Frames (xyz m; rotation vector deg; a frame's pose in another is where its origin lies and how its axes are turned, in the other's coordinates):
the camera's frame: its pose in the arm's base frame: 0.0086 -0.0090 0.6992 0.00 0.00 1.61
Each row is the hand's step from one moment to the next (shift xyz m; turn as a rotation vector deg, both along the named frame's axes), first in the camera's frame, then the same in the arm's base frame.
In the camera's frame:
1: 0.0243 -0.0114 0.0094 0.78 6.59 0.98
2: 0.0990 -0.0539 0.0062 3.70 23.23 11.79
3: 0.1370 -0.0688 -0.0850 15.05 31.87 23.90
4: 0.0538 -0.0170 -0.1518 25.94 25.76 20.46
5: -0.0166 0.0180 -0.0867 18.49 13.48 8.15
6: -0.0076 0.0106 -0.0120 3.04 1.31 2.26
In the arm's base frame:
1: 0.0246 -0.0107 0.0094 0.59 6.61 0.98
2: 0.1005 -0.0511 0.0062 3.05 23.32 11.79
3: 0.1389 -0.0649 -0.0850 14.15 32.28 23.90
4: 0.0543 -0.0155 -0.1518 25.21 26.48 20.46
5: -0.0171 0.0175 -0.0867 18.10 13.99 8.15
6: -0.0079 0.0104 -0.0120 3.00 1.39 2.26

